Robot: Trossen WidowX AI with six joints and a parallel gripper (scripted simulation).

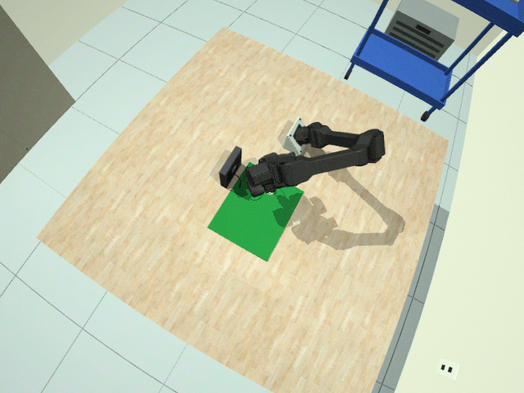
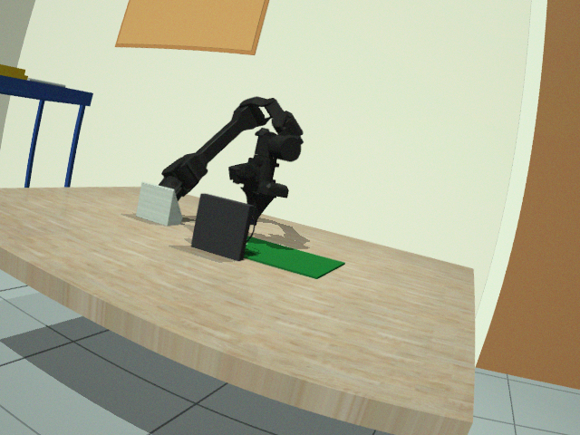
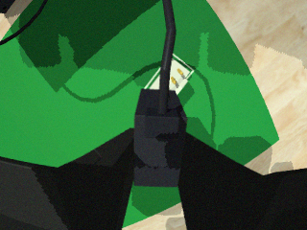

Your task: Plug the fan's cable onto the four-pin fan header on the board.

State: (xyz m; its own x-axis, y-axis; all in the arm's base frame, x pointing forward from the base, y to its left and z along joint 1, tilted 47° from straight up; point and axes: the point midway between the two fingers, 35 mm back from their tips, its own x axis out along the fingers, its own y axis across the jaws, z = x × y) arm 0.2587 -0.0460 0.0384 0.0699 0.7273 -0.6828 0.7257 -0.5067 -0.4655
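The white four-pin header lies 20 mm behind my gripper tip, 10 mm to the right of it and 70 mm below it. Also, from my gripper tip: dark fan plug: 10 mm above; then green board: 70 mm ahead, 20 mm to the right, 80 mm below; then black fan: 10 mm behind, 160 mm to the right, 10 mm below.
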